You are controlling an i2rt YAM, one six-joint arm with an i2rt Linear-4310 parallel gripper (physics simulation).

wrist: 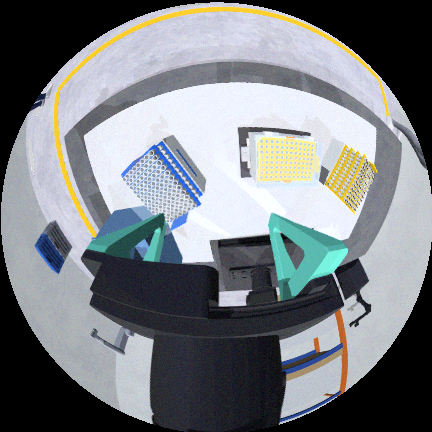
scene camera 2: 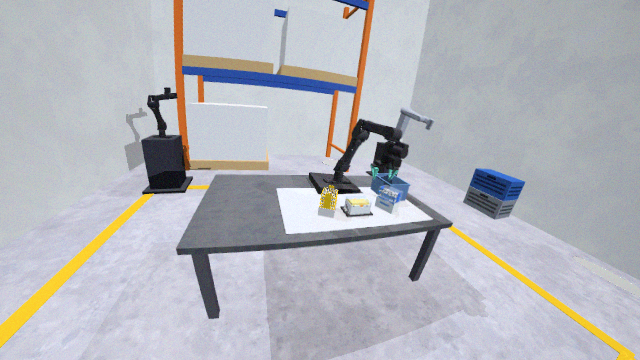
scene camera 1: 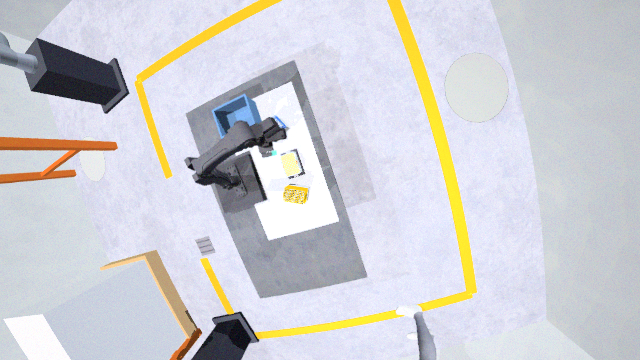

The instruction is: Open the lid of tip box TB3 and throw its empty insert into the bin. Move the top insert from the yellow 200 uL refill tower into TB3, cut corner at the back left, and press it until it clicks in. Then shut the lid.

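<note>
Tip box TB3 (scene camera 1: 291,164) (scene camera 2: 358,206) (wrist: 287,160) stands mid-mat on a dark base, with a yellow perforated plate at its top. A pale translucent edge surrounds the plate in the wrist view; the lid's state is unclear. The yellow refill tower (scene camera 1: 296,194) (scene camera 2: 328,200) (wrist: 351,180), with stacked yellow inserts holding tips, stands beside it, to the right in the wrist view. The blue bin (scene camera 1: 254,111) (scene camera 2: 406,187) (wrist: 120,222) is at the table's other end, partly behind a finger in the wrist view. My gripper (scene camera 2: 383,173) (wrist: 216,218) is open and empty, raised above the table near the bin.
A blue refill tower (scene camera 1: 280,122) (scene camera 2: 388,198) (wrist: 162,185) stands near the bin, on the far side of TB3 from the yellow tower. The white mat (scene camera 1: 300,220) (scene camera 2: 300,220) (wrist: 225,107) lies on the grey table (scene camera 1: 310,265) (scene camera 2: 225,220). My arm's black base (scene camera 1: 250,192) (scene camera 2: 320,182) is behind the mat.
</note>
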